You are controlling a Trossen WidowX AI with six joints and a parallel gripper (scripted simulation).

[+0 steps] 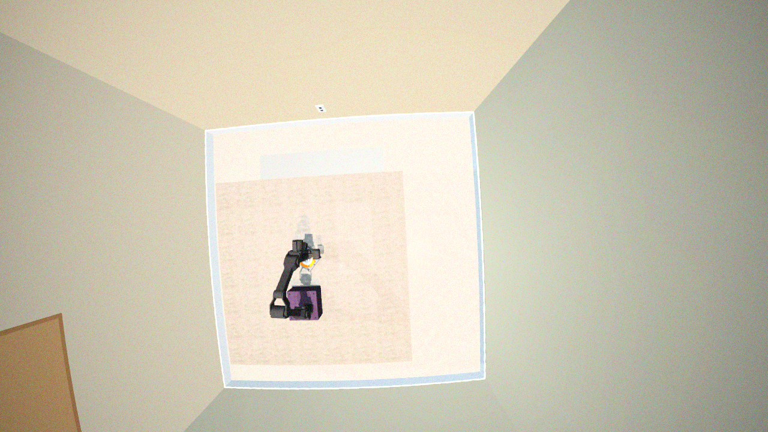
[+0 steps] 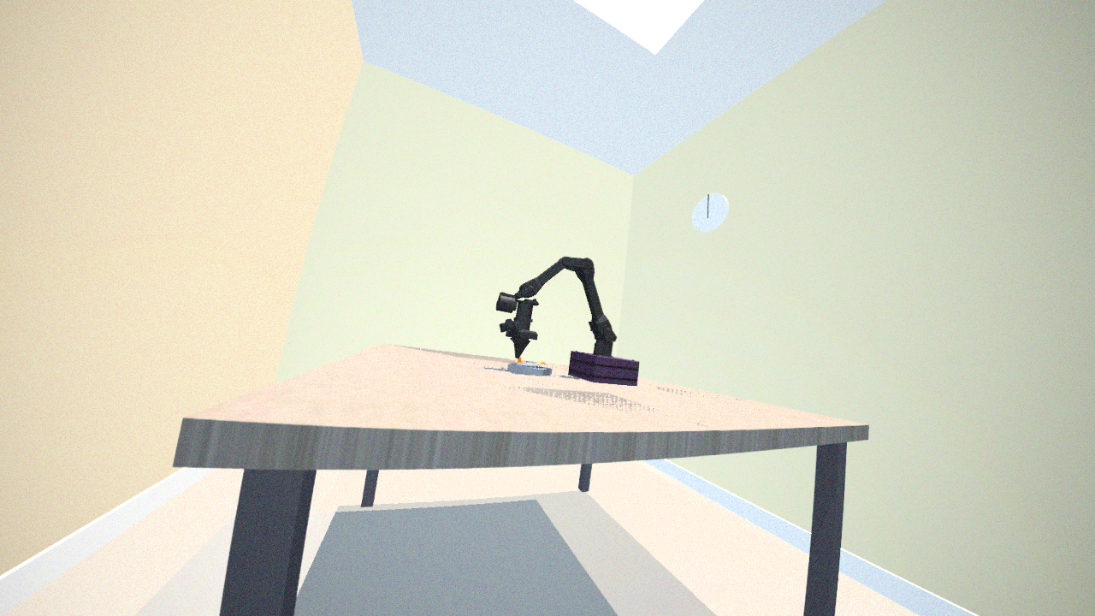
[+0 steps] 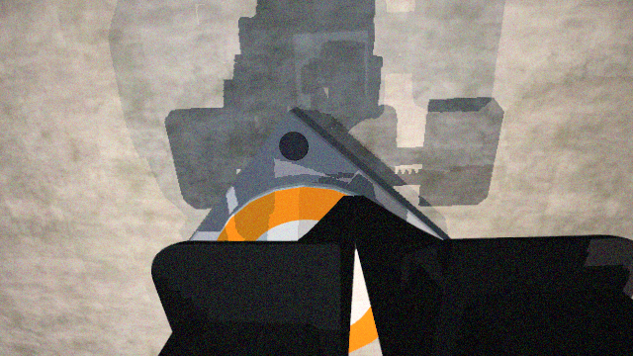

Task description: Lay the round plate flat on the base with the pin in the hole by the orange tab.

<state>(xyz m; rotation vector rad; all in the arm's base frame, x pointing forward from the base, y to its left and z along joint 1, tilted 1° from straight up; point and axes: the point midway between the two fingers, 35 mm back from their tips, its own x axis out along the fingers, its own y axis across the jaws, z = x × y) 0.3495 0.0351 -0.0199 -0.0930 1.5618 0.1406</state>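
My gripper tip is 30 mm past the round plate and 10 mm above it. Also, from my gripper tip: grey square base (50 mm behind, 20 mm to the left, 20 mm below).
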